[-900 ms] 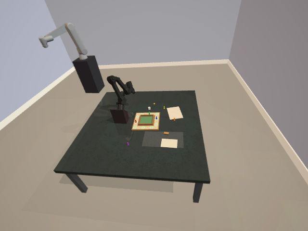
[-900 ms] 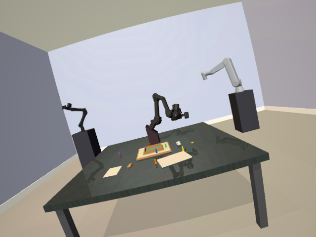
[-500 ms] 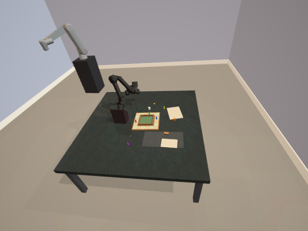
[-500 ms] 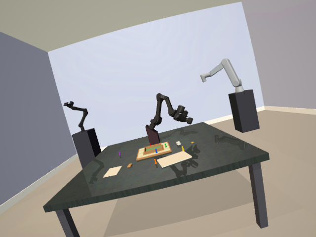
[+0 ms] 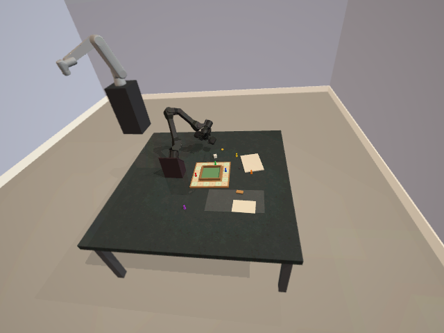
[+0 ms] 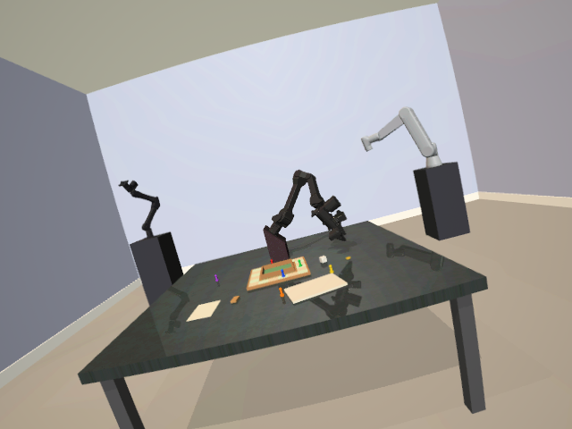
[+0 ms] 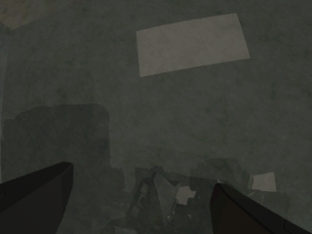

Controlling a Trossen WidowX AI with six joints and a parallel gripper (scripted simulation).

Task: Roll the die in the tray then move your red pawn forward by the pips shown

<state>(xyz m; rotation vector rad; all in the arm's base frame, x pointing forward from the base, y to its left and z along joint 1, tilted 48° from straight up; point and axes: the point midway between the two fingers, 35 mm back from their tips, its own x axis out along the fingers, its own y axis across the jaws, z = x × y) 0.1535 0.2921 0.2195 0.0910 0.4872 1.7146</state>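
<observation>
The white die lies 14 cm to the right of my gripper tip, 11 cm ahead of it and 5 cm below it. From my gripper tip the other things lie so: yellow pawn (29 cm ahead, 12 cm to the right, 5 cm below); green pawn (25 cm to the right, 13 cm ahead, 4 cm below); green felt tray (36 cm to the right, 12 cm ahead, 6 cm below).
</observation>
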